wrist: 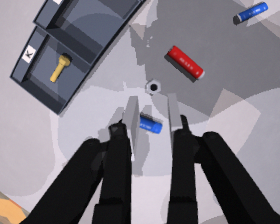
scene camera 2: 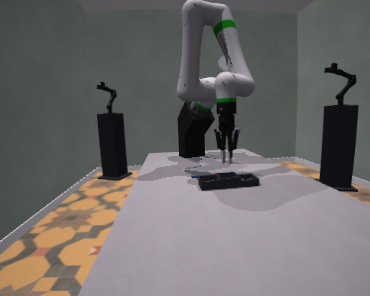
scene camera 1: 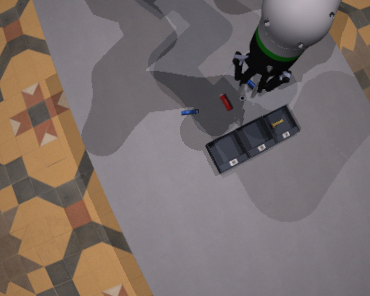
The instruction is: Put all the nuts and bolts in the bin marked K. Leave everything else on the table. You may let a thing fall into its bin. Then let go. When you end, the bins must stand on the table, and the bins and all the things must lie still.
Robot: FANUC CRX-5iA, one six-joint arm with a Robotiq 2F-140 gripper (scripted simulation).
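Note:
On scene camera 2 you've got the gripper (scene camera 2: pixel 226 163) and a dark three-part bin (scene camera 2: pixel 227 180). The bin's there on scene camera 1 too, that's the bin (scene camera 1: pixel 252 138). And the wrist view gives you the gripper (wrist: pixel 153 107) again.

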